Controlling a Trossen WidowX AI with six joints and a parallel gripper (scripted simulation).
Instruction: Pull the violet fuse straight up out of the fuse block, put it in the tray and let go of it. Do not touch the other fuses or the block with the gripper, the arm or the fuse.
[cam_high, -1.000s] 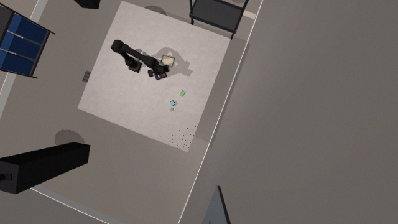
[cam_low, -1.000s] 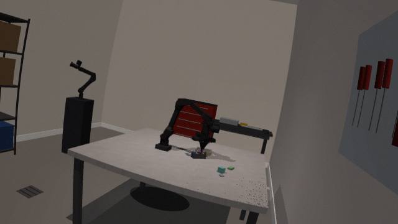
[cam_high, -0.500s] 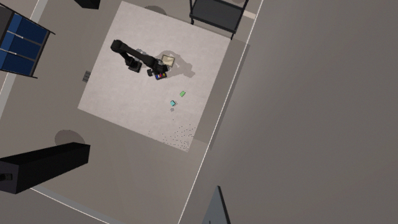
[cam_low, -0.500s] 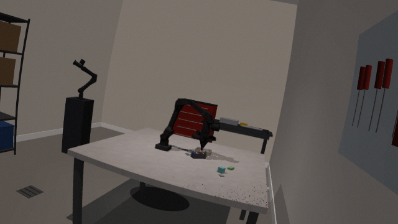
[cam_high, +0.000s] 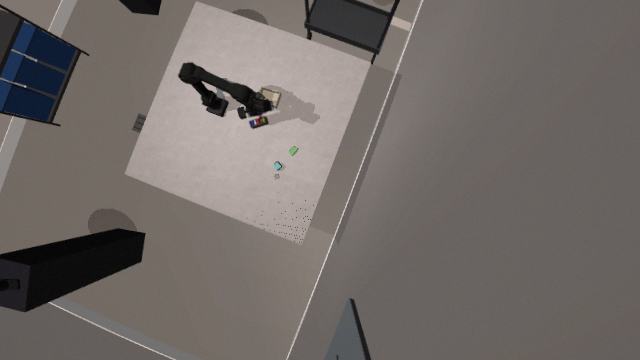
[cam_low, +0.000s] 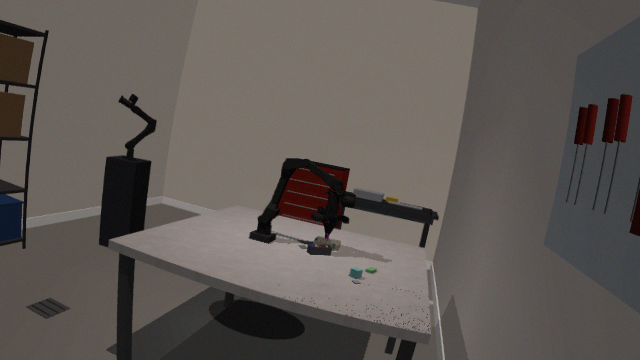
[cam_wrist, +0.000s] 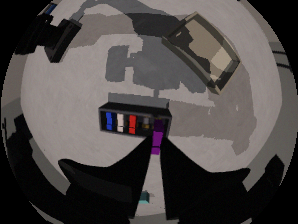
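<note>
Right now my gripper tip is 15 cm to the right of the tan tray, 9 cm above it and 1 cm short of it. The rest, counted from my gripper tip: violet fuse (1 cm below); cyan cube (29 cm to the right, 14 cm ahead, 8 cm below); green block (23 cm ahead, 17 cm to the right, 9 cm below).
</note>
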